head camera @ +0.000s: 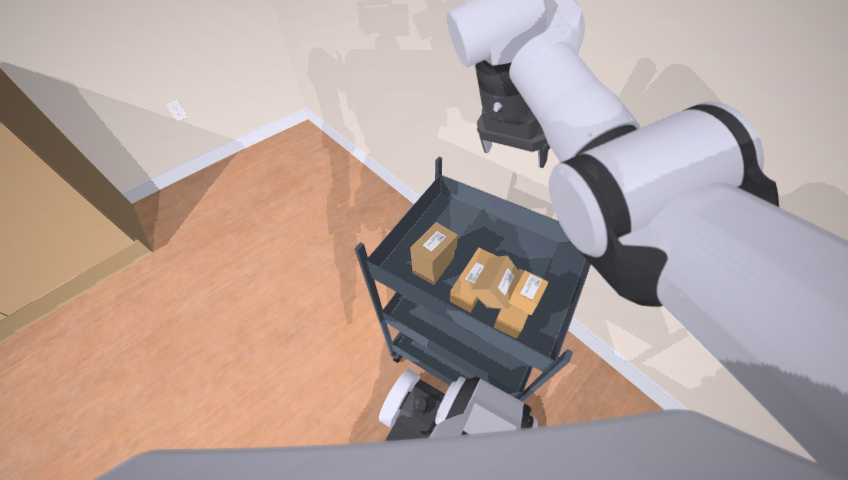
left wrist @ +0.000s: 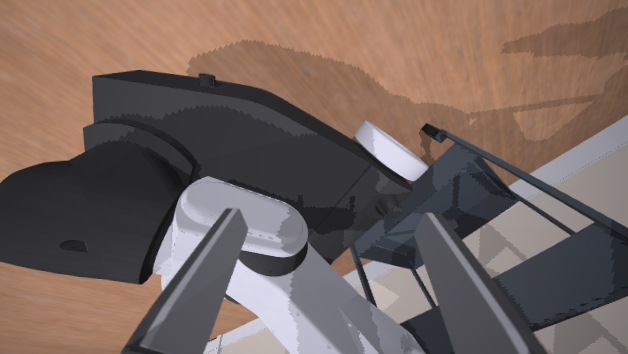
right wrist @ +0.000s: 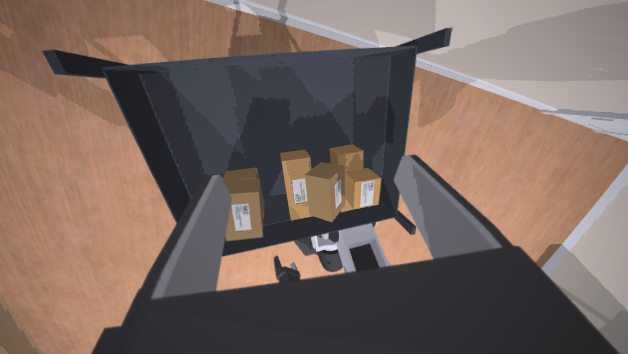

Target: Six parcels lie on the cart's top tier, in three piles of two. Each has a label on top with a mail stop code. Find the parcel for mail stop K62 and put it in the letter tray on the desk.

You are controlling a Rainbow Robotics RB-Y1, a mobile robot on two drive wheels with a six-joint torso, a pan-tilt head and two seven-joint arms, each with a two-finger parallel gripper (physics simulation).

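Frame: origin at the robot's base, x left, y up, z ahead, level; centimetres.
Where they show: left gripper, fingertip midpoint: (left wrist: 328, 221) (right wrist: 284, 260); right gripper, fingertip midpoint: (head camera: 514, 156) (right wrist: 315, 177).
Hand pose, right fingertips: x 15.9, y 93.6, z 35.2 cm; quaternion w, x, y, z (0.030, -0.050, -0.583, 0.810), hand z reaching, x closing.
Things, the pixels of their top centre, and the offset from my right fingertips.
- pile at its top centre: (right wrist: 241, 217) (head camera: 434, 240) dx +9.7, dy -17.3, dz -13.0 cm
- tilted parcel at its top centre: (right wrist: 332, 201) (head camera: 500, 271) dx -5.6, dy -17.0, dz -13.6 cm
- long labelled parcel at its top centre: (right wrist: 300, 191) (head camera: 476, 273) dx -0.7, dy -22.1, dz -13.0 cm
The cart (head camera: 464, 321) (left wrist: 570, 270) (right wrist: 142, 115) holds brown parcels on its top tier. One pile (head camera: 433, 252) (right wrist: 244, 215) stands apart, at the left in both the head and right wrist views. A tilted parcel (head camera: 495, 284) (right wrist: 322, 195) leans between a long labelled parcel (head camera: 470, 285) (right wrist: 295, 167) and a labelled parcel (head camera: 529, 294) (right wrist: 365, 187) that overlaps a lower one (head camera: 511, 321) (right wrist: 347, 157). The label codes are too small to read surely. My right gripper (head camera: 514, 157) (right wrist: 315, 177) is open and empty, above the cart. My left gripper (left wrist: 328, 221) is open and empty, away from the parcels. Desk and letter tray do not show.
The cart has raised tier walls, corner posts (head camera: 370, 291) and lower tiers. Walls meet in a corner behind it. A large tan object (head camera: 53, 226) stands at the head view's left. Black and white robot base parts (head camera: 416, 410) (left wrist: 250, 150) are close to the cart.
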